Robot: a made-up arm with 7 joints.
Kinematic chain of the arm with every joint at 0, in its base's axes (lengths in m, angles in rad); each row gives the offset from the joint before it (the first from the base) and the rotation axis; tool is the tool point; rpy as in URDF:
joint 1: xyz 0 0 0.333 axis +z
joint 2: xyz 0 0 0 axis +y
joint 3: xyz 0 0 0.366 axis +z
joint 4: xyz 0.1 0 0 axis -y
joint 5: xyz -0.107 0 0.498 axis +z
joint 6: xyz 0 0 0 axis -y
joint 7: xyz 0.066 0 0 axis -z
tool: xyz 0 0 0 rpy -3.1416 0 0
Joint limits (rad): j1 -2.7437..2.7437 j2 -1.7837..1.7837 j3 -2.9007..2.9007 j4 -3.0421..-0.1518 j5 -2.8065..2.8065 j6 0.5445..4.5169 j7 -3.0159..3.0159
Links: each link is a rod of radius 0.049 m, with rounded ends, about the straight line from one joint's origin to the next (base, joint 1, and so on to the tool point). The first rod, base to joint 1, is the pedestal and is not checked.
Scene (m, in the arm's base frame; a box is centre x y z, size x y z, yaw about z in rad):
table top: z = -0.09
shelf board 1: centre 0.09 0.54 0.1 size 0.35 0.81 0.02 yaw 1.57
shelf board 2: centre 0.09 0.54 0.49 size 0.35 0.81 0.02 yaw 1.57
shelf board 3: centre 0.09 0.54 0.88 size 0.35 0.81 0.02 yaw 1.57
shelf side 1: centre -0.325 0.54 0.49 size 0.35 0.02 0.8 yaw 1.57
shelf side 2: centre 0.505 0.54 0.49 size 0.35 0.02 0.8 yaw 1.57
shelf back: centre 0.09 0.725 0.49 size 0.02 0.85 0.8 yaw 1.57
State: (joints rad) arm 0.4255 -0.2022 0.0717 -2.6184 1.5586 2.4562 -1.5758
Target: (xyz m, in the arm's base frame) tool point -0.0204 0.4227 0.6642
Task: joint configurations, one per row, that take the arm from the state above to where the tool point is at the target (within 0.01 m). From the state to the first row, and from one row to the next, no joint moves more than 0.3 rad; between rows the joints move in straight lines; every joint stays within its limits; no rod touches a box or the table.
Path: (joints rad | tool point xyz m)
1: 0.3808 -0.4343 0.2853 -2.5493 1.4785 2.4190 -1.5871 | 0.3857 0.2535 0.5195
2: 0.3362 -0.6664 0.4990 -2.4801 1.3984 2.3818 -1.5983 | 0.2848 0.3217 0.6380
3: 0.2915 -0.8985 0.7126 -2.4110 1.3183 2.3447 -1.6096 | 0.1433 0.3846 0.7070
4: 0.5196 -0.8365 0.6717 -2.4168 1.3962 2.3893 -1.5983 | 0.0924 0.4018 0.6965
5: 0.7476 -0.7745 0.6308 -2.4226 1.4742 2.4338 -1.5871 | 0.0381 0.4150 0.6821
6: 0.9757 -0.7125 0.5898 -2.4284 1.5522 2.4784 -1.5758 | -0.0204 0.4227 0.6642

